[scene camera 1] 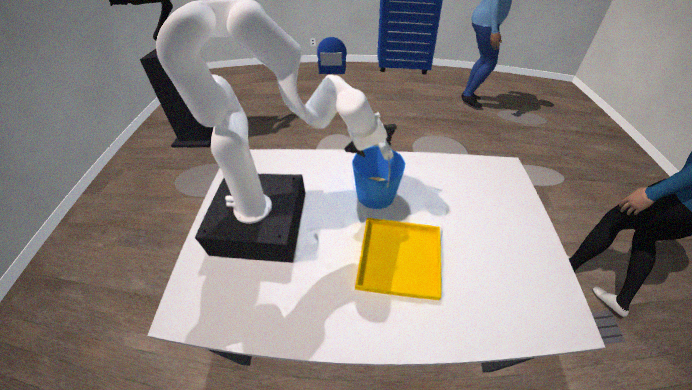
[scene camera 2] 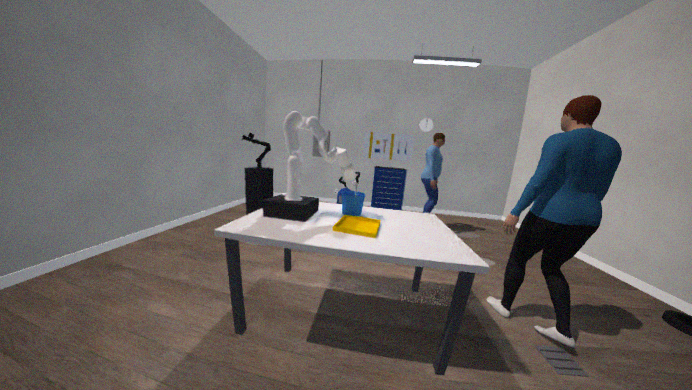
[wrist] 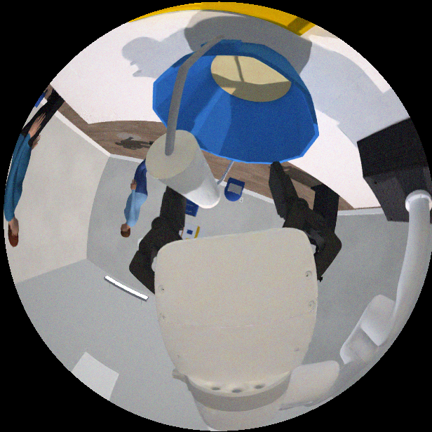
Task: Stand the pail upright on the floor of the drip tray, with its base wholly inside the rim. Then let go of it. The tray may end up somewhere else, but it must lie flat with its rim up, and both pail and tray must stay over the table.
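Where they show: gripper, fingertip midpoint: [scene camera 1: 375, 147] [scene camera 2: 352, 185]; arm's base at its link origin: [scene camera 1: 253, 208] [scene camera 2: 293, 199].
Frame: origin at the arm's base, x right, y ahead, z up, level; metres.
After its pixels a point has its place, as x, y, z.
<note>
The blue pail [scene camera 1: 377, 194] {-0.099, 0.402, -0.014} [scene camera 2: 352, 205] {-0.102, 0.413, -0.021} [wrist: 240, 132] stands upright on the table, behind the tray and apart from it. Its thin grey bail stands raised and bears a pale cylindrical grip [scene camera 1: 386, 151] {-0.137, 0.419, 0.141} [wrist: 181, 167]. The yellow drip tray [scene camera 1: 420, 260] {0.095, 0.548, -0.103} [scene camera 2: 357, 226] {0.093, 0.479, -0.103} [wrist: 240, 9] lies flat with its rim up, and part of it shows at the top of the wrist view. My gripper [scene camera 1: 376, 148] {-0.188, 0.388, 0.114} [wrist: 224, 177] is open, above the pail's far side and close to the grip. In the wrist view the grip overlaps the left finger; contact cannot be told.
The white table [scene camera 1: 505, 240] {0.008, 0.874, -0.107} [scene camera 2: 415, 240] {0.190, 0.822, -0.107} bears the arm's black base block [scene camera 1: 250, 245] {0.130, 0.026, -0.014} [scene camera 2: 290, 209] {0.129, 0.040, -0.035} to the left of the pail and tray. A person in a teal top [scene camera 1: 670, 200] [scene camera 2: 580, 175] is beyond the table's right edge. Another person [scene camera 1: 487, 35] [scene camera 2: 432, 170] stands farther back.
</note>
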